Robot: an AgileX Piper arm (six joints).
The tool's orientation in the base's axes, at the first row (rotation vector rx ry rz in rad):
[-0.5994, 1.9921, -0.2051]
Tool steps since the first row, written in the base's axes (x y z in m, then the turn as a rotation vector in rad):
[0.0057, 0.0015, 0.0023, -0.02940, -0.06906, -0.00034]
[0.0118, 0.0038, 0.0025, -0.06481, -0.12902, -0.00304]
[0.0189, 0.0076, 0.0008, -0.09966, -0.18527, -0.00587]
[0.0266, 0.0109, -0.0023, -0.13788, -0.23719, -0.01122]
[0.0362, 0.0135, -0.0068, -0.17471, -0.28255, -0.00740]
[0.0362, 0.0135, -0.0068, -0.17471, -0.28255, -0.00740]
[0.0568, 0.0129, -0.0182, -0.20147, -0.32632, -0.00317]
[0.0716, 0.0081, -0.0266, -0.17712, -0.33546, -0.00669]
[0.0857, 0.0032, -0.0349, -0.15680, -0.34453, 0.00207]
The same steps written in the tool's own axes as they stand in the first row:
[-0.0047, -0.0014, 0.0040, 0.04537, -0.04992, -0.03292]
[-0.0082, -0.0015, 0.0095, 0.09034, -0.08912, -0.06893]
[-0.0114, 0.0001, 0.0169, 0.13337, -0.12526, -0.10399]
[-0.0135, 0.0017, 0.0254, 0.17750, -0.15558, -0.14029]
[-0.0149, 0.0026, 0.0362, 0.21067, -0.18427, -0.17909]
[-0.0149, 0.0026, 0.0362, 0.21067, -0.18427, -0.17909]
[-0.0133, -0.0002, 0.0596, 0.23897, -0.21500, -0.20917]
[-0.0099, -0.0059, 0.0759, 0.23716, -0.22940, -0.18730]
[-0.0062, -0.0114, 0.0917, 0.22717, -0.24721, -0.17484]

